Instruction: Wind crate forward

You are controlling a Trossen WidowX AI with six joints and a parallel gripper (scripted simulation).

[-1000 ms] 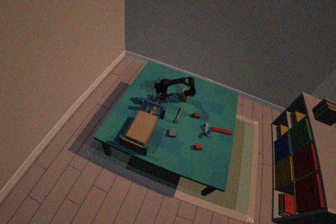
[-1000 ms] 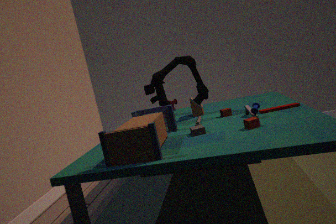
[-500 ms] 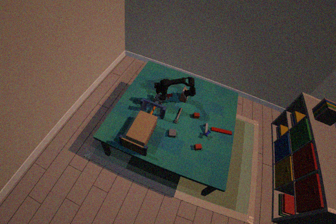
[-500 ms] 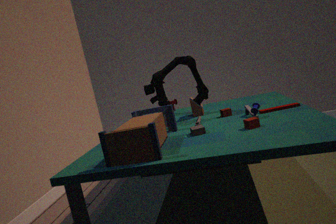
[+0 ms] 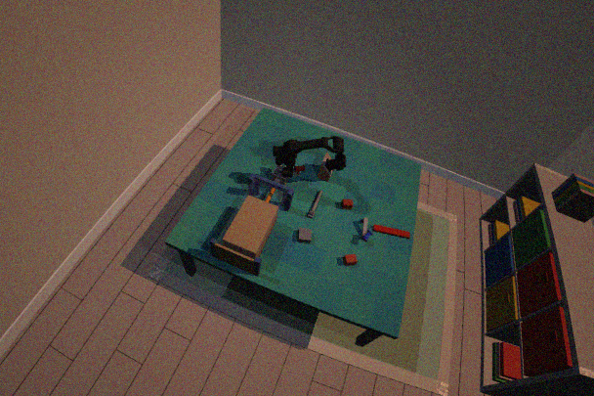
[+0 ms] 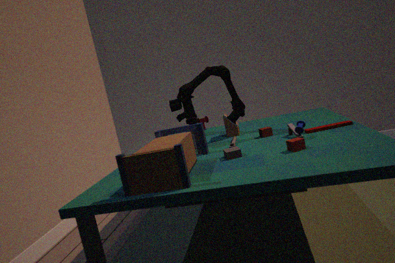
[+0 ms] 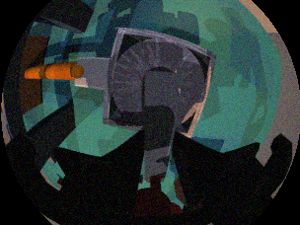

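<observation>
My gripper tip is 2 cm to the right of the red-knobbed handle and 2 cm below it. The rest, counted from my gripper tip: red knob (1 cm behind, 6 cm to the left, 5 cm above); then winch (1 cm behind, 5 cm to the right, 6 cm below); then steel frame (16 cm ahead, 6 cm to the right, 2 cm above).
</observation>
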